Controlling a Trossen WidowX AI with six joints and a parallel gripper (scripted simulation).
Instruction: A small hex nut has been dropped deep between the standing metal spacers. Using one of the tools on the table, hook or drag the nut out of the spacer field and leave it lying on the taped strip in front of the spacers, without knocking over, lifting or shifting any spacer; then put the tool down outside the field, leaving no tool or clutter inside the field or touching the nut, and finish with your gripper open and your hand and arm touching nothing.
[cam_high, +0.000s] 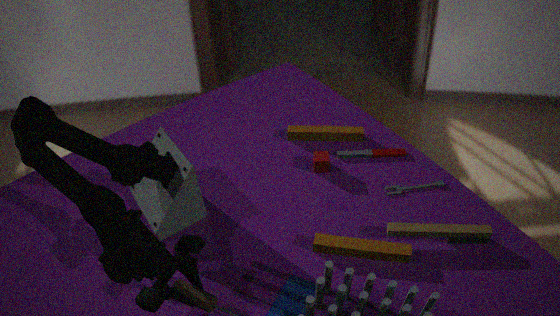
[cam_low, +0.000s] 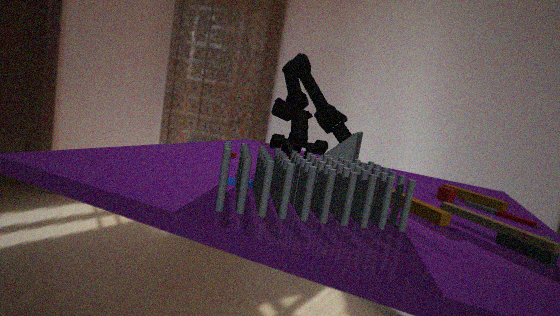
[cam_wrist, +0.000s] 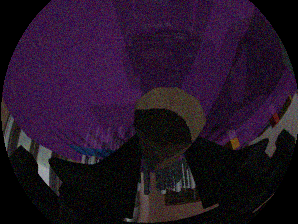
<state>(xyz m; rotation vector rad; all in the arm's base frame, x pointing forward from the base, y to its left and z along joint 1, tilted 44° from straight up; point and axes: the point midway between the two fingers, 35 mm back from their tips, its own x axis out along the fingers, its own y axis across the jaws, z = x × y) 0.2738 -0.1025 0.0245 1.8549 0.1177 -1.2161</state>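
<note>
The blue taped strip lies 17 cm ahead of my gripper tip, 5 cm to the left of it and 3 cm below it. Round my gripper tip: red block 19 cm behind, 46 cm to the left, 1 cm below; then small red thing 9 cm behind, 29 cm to the right, 2 cm below; then thin rod 9 cm ahead, 5 cm to the left.
</note>
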